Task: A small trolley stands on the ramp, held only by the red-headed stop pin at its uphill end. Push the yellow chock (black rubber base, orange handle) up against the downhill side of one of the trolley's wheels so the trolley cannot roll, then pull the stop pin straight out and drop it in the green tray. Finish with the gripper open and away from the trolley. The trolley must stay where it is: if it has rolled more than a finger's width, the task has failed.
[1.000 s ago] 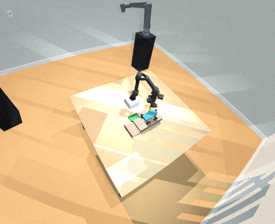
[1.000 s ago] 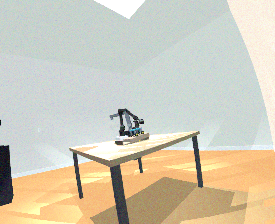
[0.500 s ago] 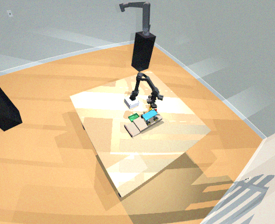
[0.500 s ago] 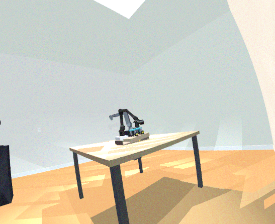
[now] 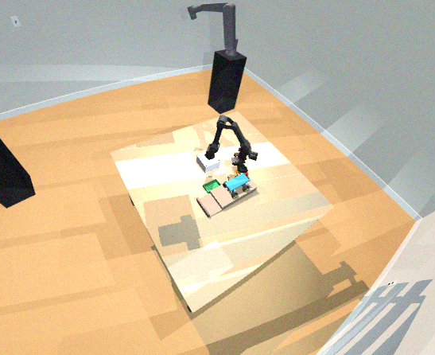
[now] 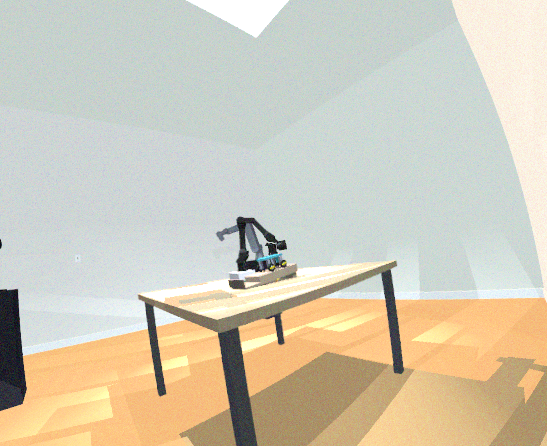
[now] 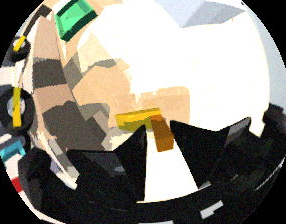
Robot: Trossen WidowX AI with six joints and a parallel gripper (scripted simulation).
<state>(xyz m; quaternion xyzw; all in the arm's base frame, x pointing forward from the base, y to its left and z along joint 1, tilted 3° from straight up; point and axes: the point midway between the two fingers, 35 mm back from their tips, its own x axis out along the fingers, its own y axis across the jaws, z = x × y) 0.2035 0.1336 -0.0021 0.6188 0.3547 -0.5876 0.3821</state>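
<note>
Right now the red-headed stop pin is 12 cm ahead of my gripper tip, 10 cm above it and 6 cm to the right of it. Also, from my gripper tip: wooden ramp 18 cm to the right, 13 cm ahead, 2 cm above; then teal trolley 17 cm to the right, 13 cm ahead, 8 cm above; then yellow chock 2 cm ahead, 1 cm to the right, 1 cm below.
</note>
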